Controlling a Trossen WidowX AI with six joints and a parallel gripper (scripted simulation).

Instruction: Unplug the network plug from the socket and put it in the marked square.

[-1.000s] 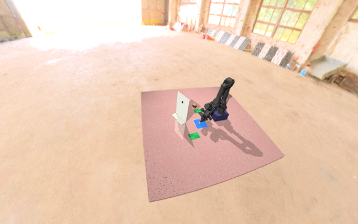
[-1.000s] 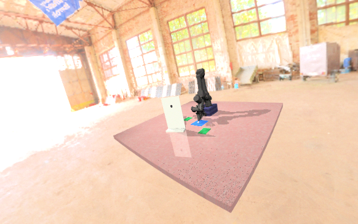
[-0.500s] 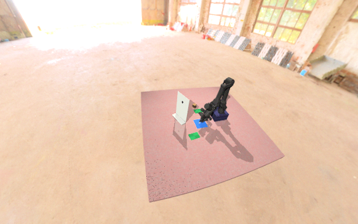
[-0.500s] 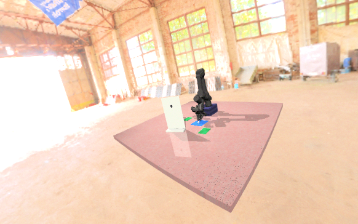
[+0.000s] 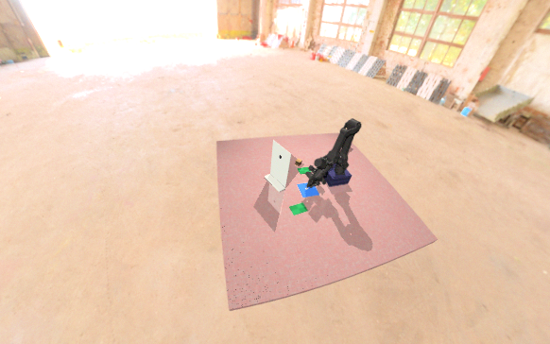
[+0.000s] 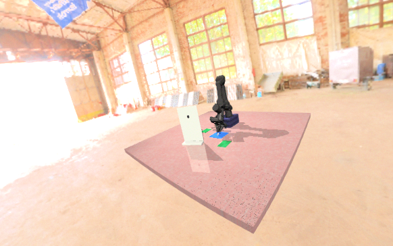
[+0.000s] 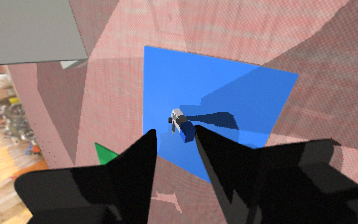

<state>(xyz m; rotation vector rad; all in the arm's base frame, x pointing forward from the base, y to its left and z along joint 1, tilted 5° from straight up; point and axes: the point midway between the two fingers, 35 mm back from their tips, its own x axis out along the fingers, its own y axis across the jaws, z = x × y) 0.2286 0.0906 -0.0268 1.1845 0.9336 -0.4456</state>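
The network plug is 1 cm below my gripper tip. Also, from my gripper tip: blue square: 1 cm behind, 2 cm below; white upright panel: 21 cm ahead, 7 cm to the right, 11 cm above.
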